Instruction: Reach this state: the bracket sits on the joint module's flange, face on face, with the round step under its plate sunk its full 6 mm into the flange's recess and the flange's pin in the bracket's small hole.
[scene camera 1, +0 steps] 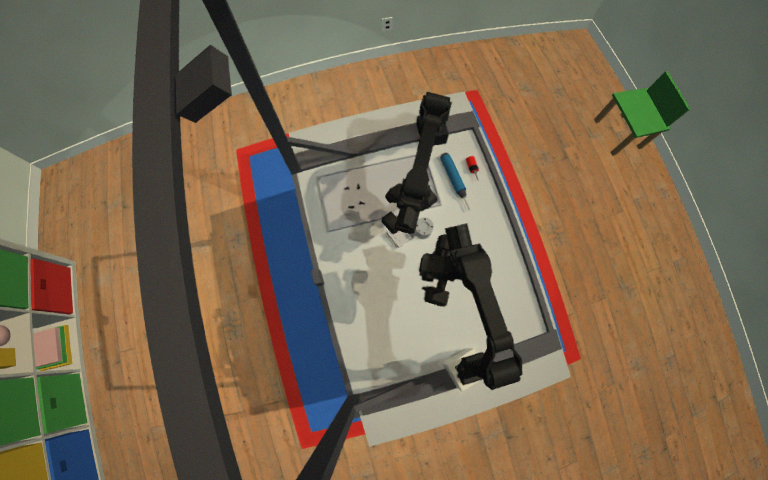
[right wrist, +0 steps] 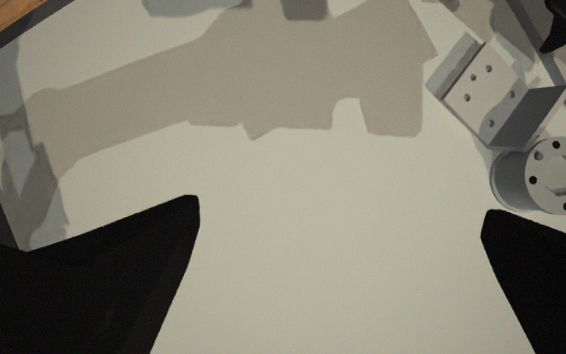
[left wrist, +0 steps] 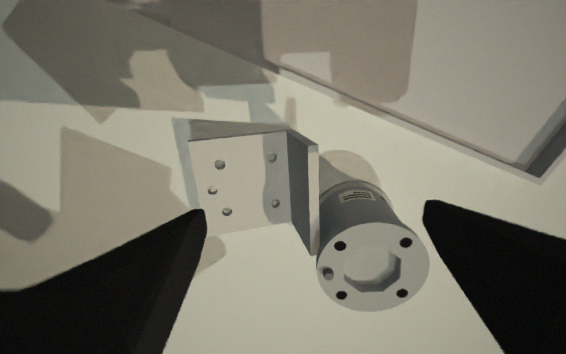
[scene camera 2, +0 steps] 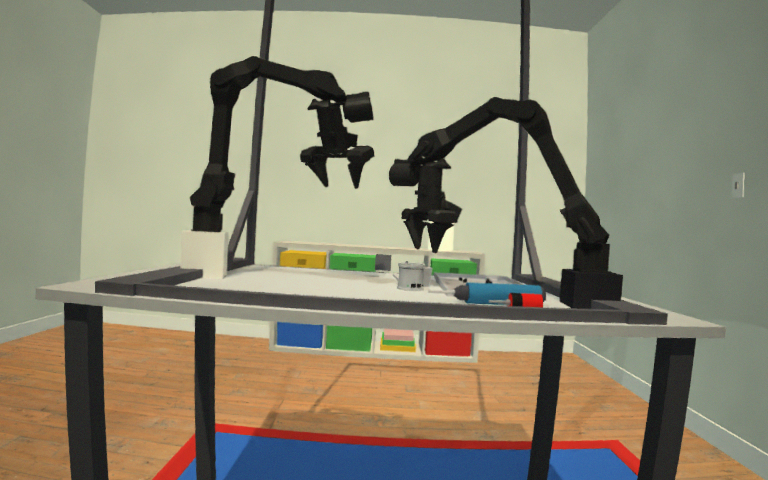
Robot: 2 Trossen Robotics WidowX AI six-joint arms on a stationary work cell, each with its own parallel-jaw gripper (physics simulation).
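Places are measured from the left arm's base along level axes (x ahead, y left, z up), in centimetres.
Pixels of known places: left gripper, between the fingertips: (left wrist: 312, 214) (scene camera 2: 425, 251); right gripper, between the fingertips: (right wrist: 342, 217) (scene camera 2: 341, 187); left arm's base, origin of its link: (scene camera 2: 591, 271); right arm's base, origin of its link: (scene camera 1: 468, 370) (scene camera 2: 206, 231).
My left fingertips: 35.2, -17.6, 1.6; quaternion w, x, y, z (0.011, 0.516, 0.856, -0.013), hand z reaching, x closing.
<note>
Ahead of a thing's pixels: the offset from my left fingertips to its top centre, as dx, dy, dz. "pt": to the spot under its first point.
The pale grey L-shaped bracket (scene camera 1: 399, 238) (left wrist: 242, 182) (right wrist: 487, 97) lies on the table with its five-holed plate facing up and its other plate upright close beside the joint module @[+3.1, +5.6, -2.5] (scene camera 1: 424, 227) (scene camera 2: 410, 277) (left wrist: 360, 212) (right wrist: 511, 175). Its round step is hidden. The module stands upright, its flange, recess and pin uncovered. My left gripper (scene camera 1: 398, 221) (scene camera 2: 426, 249) (left wrist: 312, 214) is open and empty above the bracket and module. My right gripper (scene camera 1: 433, 281) (scene camera 2: 341, 186) (right wrist: 342, 217) is open and empty, higher, over the table; the module shows beyond one fingertip in its wrist view.
A shallow tray with several black screws @[pt -11.3, -14.1, -7.8] (scene camera 1: 361, 202) lies beyond the bracket, partly under the left arm. A blue tool @[pt -15.3, +20.3, -5.3] (scene camera 1: 451, 174) (scene camera 2: 501, 292) and a red tool @[-16.9, +30.1, -5.5] (scene camera 1: 472, 164) (scene camera 2: 526, 300) lie to the right of the tray in scene camera 1. A dark frame runs round the table.
</note>
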